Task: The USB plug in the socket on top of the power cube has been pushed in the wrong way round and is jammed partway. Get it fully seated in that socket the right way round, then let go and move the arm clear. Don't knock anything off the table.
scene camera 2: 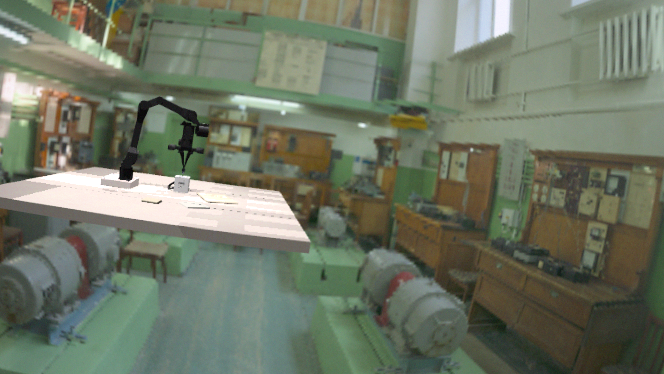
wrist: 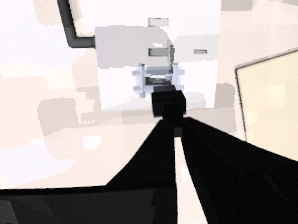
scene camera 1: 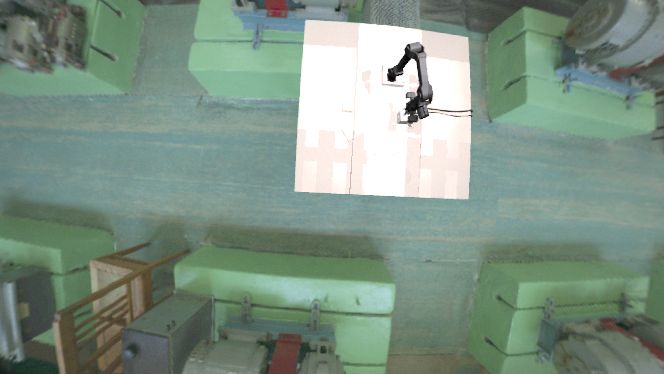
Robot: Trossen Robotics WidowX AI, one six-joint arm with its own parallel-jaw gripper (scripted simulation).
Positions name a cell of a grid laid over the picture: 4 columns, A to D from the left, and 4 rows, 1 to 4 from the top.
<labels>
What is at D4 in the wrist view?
My gripper.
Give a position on a white power cube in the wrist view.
B1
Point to a USB plug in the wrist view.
At C2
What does my gripper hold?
A USB plug.
</labels>
